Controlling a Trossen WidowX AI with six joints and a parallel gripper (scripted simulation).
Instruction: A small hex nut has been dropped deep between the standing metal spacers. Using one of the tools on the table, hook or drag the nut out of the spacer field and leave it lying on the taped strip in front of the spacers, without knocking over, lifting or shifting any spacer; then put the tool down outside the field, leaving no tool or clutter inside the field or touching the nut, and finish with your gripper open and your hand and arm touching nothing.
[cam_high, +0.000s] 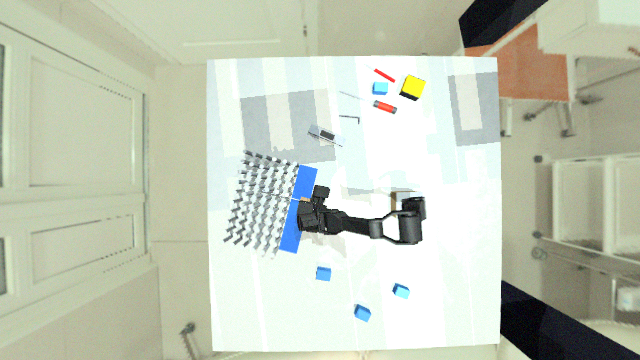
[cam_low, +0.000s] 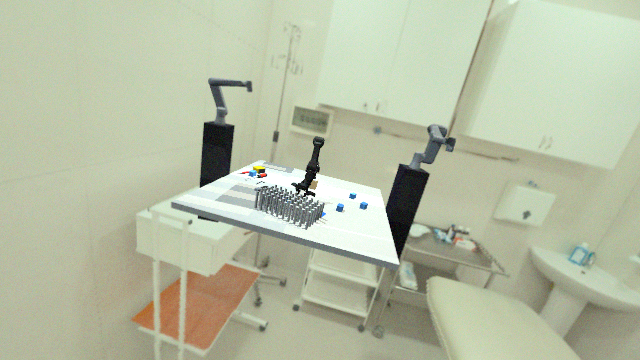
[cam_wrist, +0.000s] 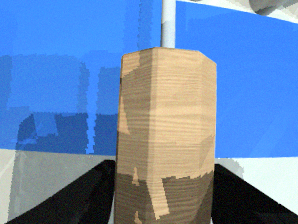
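My gripper tip is 6 cm short of the blue taped strip, 2 cm to the right of it and 2 cm above it. Round my gripper tip: red pen-like tool 38 cm behind, 52 cm to the right, 1 cm below; hook tool 10 cm ahead, 4 cm to the right; grey flat tool 12 cm behind, 27 cm to the right.
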